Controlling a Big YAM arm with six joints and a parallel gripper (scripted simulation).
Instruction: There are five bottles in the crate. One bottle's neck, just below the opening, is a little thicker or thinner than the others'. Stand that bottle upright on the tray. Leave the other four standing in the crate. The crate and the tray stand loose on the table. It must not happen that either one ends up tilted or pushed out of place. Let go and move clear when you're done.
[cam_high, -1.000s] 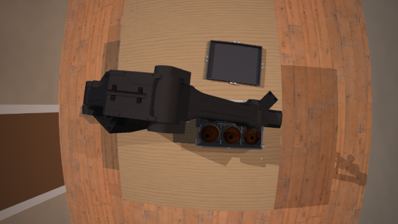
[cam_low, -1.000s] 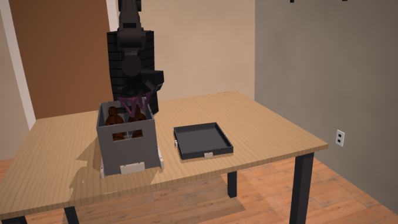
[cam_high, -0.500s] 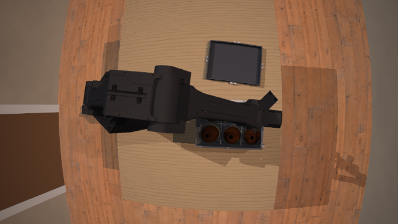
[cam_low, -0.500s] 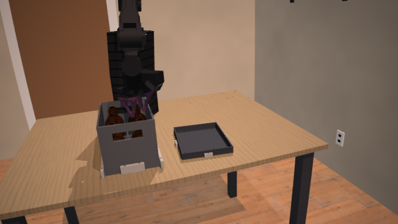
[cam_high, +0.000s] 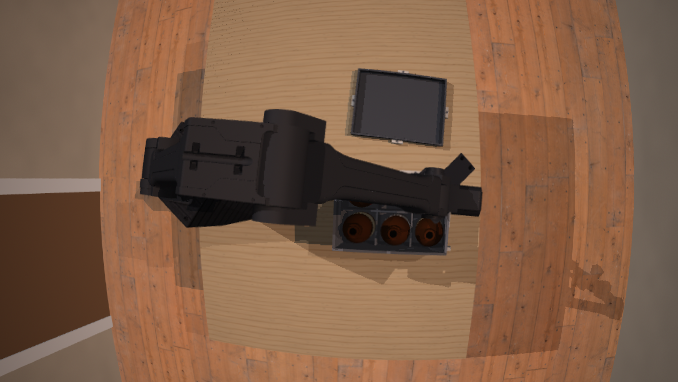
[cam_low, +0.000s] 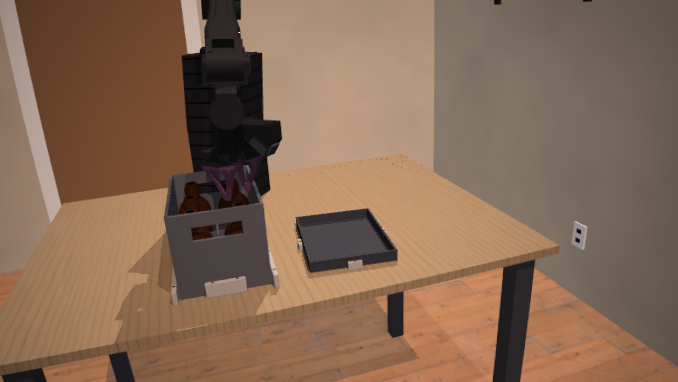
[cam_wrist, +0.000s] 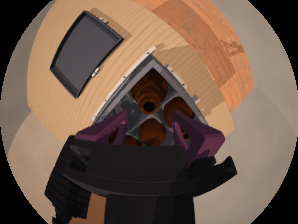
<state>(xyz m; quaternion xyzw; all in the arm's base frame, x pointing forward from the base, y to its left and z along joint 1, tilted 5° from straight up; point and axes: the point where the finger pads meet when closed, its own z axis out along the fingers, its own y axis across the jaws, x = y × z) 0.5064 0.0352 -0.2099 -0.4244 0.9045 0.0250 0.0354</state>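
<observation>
My gripper is now 11 cm above the grey crate, 8 cm past it and 6 cm to the left of it. Also, from my hand: dark tray: 22 cm to the left, 18 cm below, 11 cm behind.
</observation>
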